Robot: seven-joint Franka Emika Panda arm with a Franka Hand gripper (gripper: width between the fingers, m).
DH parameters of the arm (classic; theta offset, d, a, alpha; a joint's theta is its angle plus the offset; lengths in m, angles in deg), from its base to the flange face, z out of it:
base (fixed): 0 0 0 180
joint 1: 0 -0.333 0 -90
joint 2: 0 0 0 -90
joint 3: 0 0.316 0.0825 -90
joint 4: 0 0 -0.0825 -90
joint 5: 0 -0.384 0 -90
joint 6: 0 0 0.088 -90
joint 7: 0 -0.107 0 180
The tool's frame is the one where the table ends.
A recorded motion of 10 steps. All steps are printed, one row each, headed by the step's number.
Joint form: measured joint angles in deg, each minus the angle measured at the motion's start. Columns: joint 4, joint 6, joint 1, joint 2, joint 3, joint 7, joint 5.
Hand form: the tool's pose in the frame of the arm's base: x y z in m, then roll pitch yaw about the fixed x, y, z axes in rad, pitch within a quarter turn. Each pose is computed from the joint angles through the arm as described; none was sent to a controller.
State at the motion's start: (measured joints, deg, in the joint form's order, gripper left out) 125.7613 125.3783 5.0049 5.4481 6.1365 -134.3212 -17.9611
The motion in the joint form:
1: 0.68 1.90 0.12 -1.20 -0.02 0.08 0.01
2: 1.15 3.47 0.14 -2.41 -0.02 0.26 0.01
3: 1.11 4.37 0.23 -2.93 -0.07 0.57 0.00
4: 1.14 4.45 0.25 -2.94 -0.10 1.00 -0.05
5: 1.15 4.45 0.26 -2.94 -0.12 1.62 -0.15
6: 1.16 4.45 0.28 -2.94 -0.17 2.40 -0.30
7: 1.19 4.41 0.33 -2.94 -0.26 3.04 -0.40
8: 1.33 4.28 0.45 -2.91 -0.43 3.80 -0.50
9: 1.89 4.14 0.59 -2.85 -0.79 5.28 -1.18
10: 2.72 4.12 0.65 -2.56 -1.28 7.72 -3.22
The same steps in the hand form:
1: 0.5255 0.0195 0.4217 3.0074 0.2286 -2.5207
2: 0.5279 0.0180 0.4094 3.0083 0.2251 -2.5247
3: 0.5303 0.0160 0.4064 3.0148 0.2304 -2.5245
4: 0.5304 0.0155 0.4062 3.0165 0.2322 -2.5186
5: 0.5303 0.0153 0.4061 3.0177 0.2342 -2.5094
6: 0.5303 0.0147 0.4060 3.0190 0.2370 -2.4986
7: 0.5302 0.0134 0.4057 3.0196 0.2384 -2.4910
8: 0.5294 0.0109 0.4047 3.0187 0.2380 -2.4839
9: 0.5268 0.0067 0.4006 3.0096 0.2389 -2.4760
10: 0.5230 0.0025 0.3969 2.9906 0.2557 -2.4699

